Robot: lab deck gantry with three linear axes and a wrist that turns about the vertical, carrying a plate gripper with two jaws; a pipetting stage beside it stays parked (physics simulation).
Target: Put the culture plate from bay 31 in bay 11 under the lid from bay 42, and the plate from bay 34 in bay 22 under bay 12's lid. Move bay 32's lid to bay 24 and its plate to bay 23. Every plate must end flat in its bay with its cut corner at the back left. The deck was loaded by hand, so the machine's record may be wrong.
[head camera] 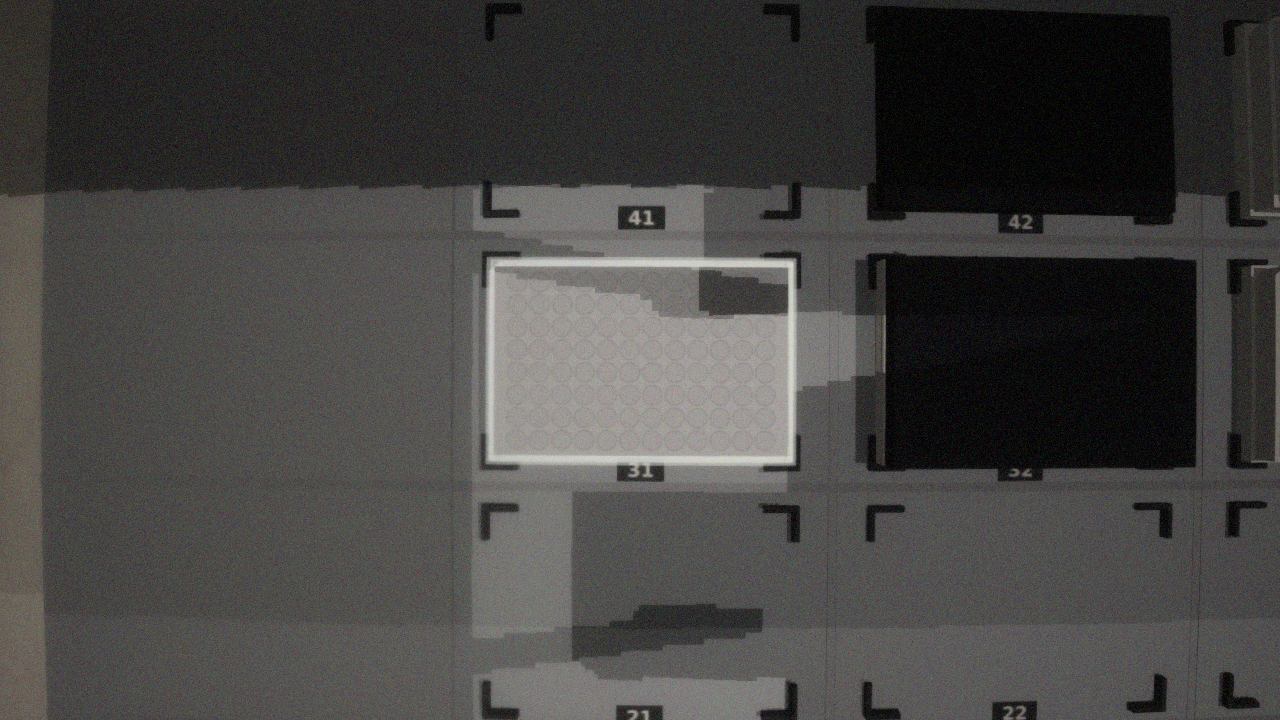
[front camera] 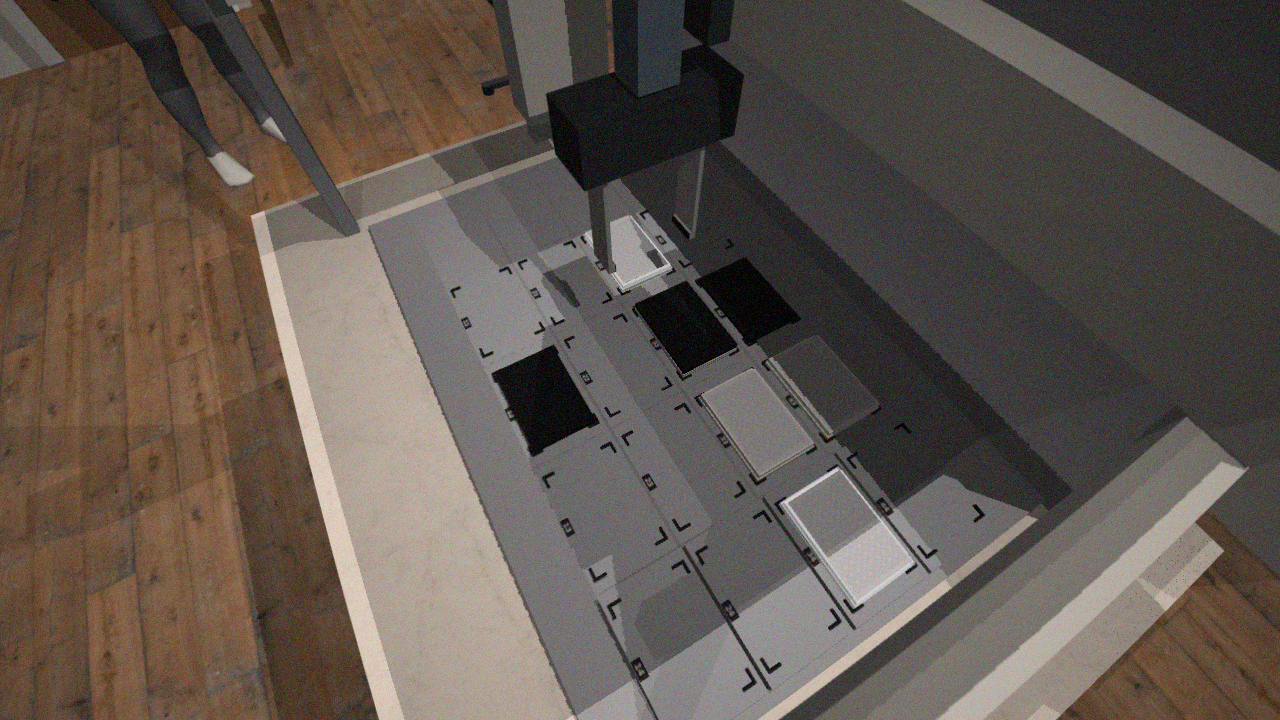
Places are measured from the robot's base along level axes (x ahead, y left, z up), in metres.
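Pixels of known places: gripper, fingertip midpoint: (front camera: 645, 245); robot's base, origin of the base link: (front camera: 453, 291).
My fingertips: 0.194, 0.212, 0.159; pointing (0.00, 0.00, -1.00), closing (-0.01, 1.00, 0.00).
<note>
For each thing: its top centre in the pictures, then the offset to it from my fingertips, as dx, dy, dz.
- white-rimmed culture plate, middle of its top: (head camera: 641, 361) (front camera: 626, 247) -0.130, +0.045, -0.145
- white-rimmed plate, middle of its top: (front camera: 848, 531) +0.362, +0.045, -0.131
- pale covered item, middle of its top: (front camera: 756, 418) +0.198, +0.045, -0.145
The white-rimmed culture plate (front camera: 637, 250) (head camera: 640, 367) lies flat in bay 31; its cut corner cannot be made out. My gripper (front camera: 646, 253) is open and empty, its two jaws apart above bay 31; it does not show in the head view. A black lid (front camera: 684, 329) (head camera: 1038, 358) covers bay 32, with a pale side edge at its left in the head view. A black lid (front camera: 747, 300) (head camera: 1024, 111) lies in bay 42. Another black lid (front camera: 544, 400) lies in bay 12. The white-rimmed plate (front camera: 848, 535) lies in bay 34. Bays 11 and 22 show bare corner marks.
A pale covered item (front camera: 756, 422) (head camera: 1260, 362) lies in bay 33, and a greyish translucent one (front camera: 823, 385) (head camera: 1257, 116) in bay 43. The gantry column (front camera: 646, 44) rises above the gripper. A grey wall panel (front camera: 1029, 205) stands along the back of the deck.
</note>
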